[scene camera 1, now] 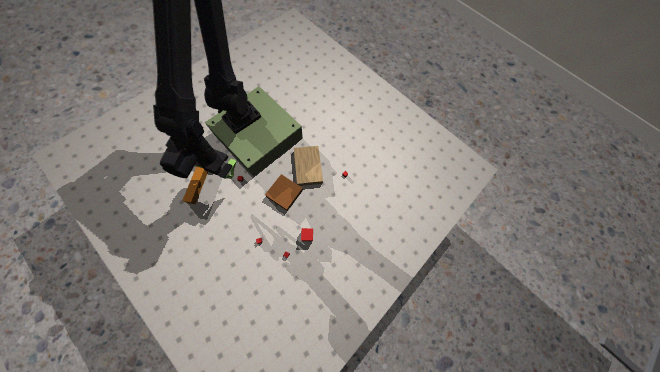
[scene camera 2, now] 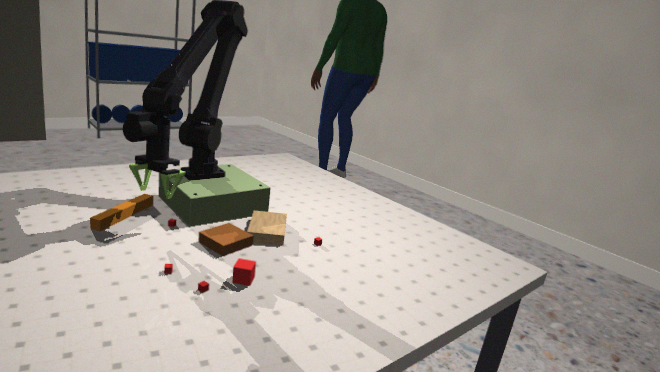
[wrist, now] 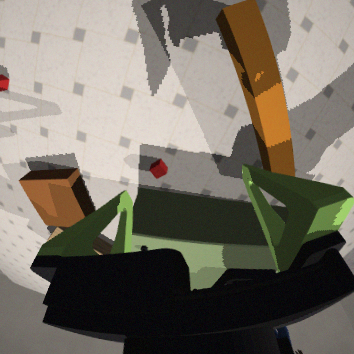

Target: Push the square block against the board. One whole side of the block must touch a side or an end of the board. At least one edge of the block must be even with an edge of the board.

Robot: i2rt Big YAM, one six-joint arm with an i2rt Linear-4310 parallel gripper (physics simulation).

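Frame: origin at the arm's base, x ahead, y left, z up, level; millimetres.
Seen in the pictures: gripper, fingertip midpoint: (scene camera 1: 220, 172) (scene camera 2: 156, 194) (wrist: 183, 183); arm's base, origin of the base link: (scene camera 1: 242, 117) (scene camera 2: 202, 174).
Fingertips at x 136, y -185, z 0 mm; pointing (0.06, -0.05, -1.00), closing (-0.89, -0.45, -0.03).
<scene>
Pixels of each thing's top centre, then the offset from my fingertips to it.
- light wood board, middle of its top: (wrist: 81, 255) (scene camera 2: 268, 222) (scene camera 1: 308, 164) 151 mm ahead, 266 mm left, 57 mm down
- orange bar, middle of its top: (wrist: 273, 115) (scene camera 2: 123, 205) (scene camera 1: 198, 173) 81 mm back, 65 mm right, 55 mm down
- red cube, middle of its top: (scene camera 2: 244, 264) (scene camera 1: 307, 234) 355 mm ahead, 90 mm left, 46 mm down
The brown, squarish flat block (scene camera 1: 284, 191) (scene camera 2: 226, 237) (wrist: 52, 200) lies on the table. The light wood board (scene camera 1: 308, 164) (scene camera 2: 268, 224) lies beside it, partly hidden by a finger in the wrist view (wrist: 56, 234). The block is turned at an angle to the board. Its right corner is at or very near the board's near left corner, and no whole side lies along the board. My gripper (scene camera 2: 157, 193) (wrist: 183, 183) is open and empty, raised above the table by the green base, left of block and board. Arm parts hide most of it in scene camera 1.
The green base (scene camera 1: 280, 120) (scene camera 2: 230, 205) (wrist: 200, 215) stands behind the block and board. An orange bar (scene camera 1: 195, 185) (scene camera 2: 122, 212) (wrist: 272, 115) lies left. A red cube (scene camera 1: 307, 234) (scene camera 2: 244, 272) lies in front. Several tiny red cubes lie around, one (scene camera 1: 240, 178) (scene camera 2: 172, 223) (wrist: 158, 168) near the base.
</scene>
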